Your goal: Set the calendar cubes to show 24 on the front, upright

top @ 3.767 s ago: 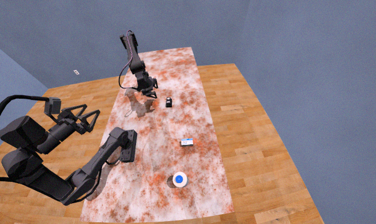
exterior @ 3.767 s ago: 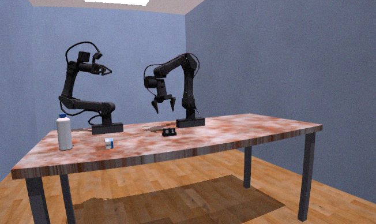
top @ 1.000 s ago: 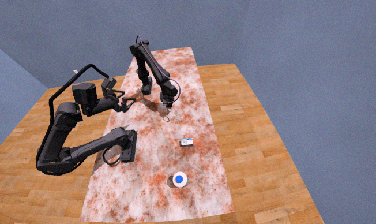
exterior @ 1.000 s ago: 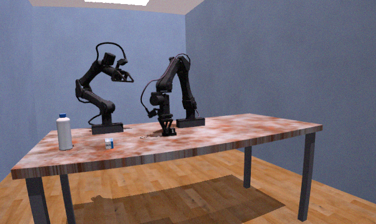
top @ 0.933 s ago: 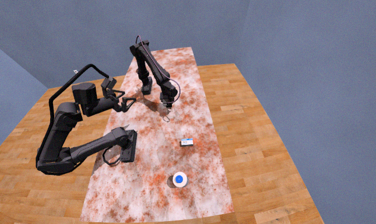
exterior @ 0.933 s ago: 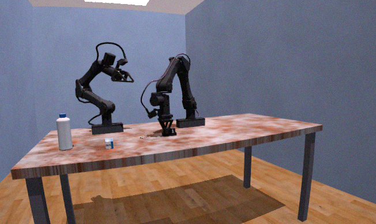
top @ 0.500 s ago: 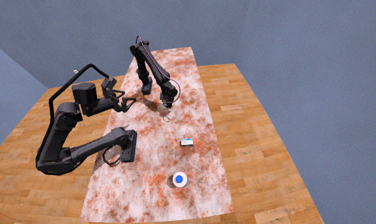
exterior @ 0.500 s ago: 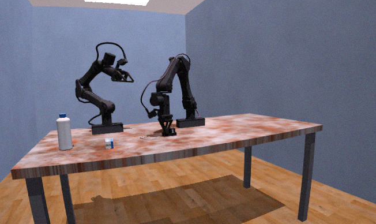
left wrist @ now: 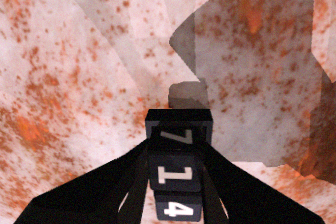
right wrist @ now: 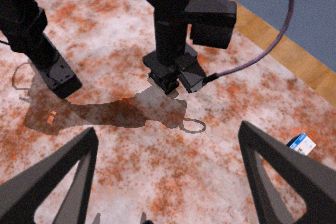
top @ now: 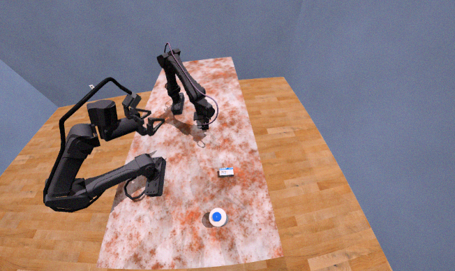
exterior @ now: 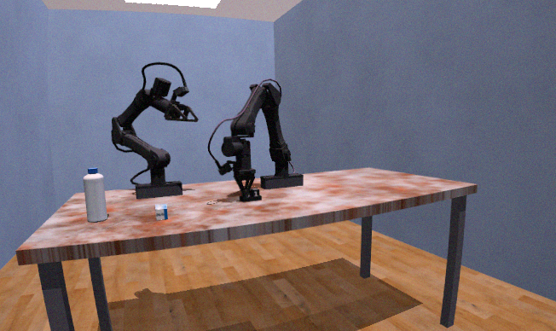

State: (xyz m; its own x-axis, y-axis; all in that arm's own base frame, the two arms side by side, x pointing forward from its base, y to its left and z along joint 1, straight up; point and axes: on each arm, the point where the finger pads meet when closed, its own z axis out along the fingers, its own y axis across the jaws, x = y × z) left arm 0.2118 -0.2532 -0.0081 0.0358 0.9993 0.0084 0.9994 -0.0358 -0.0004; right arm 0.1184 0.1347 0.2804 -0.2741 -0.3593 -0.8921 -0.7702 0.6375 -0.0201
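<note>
My left hand is 1 cm past the black tray, 2 cm to the right of it and 2 cm above it. From my left hand the other things lie so: white box (14 cm ahead, 31 cm to the right, 2 cm below); white bottle (11 cm ahead, 52 cm to the right, 5 cm above).
</note>
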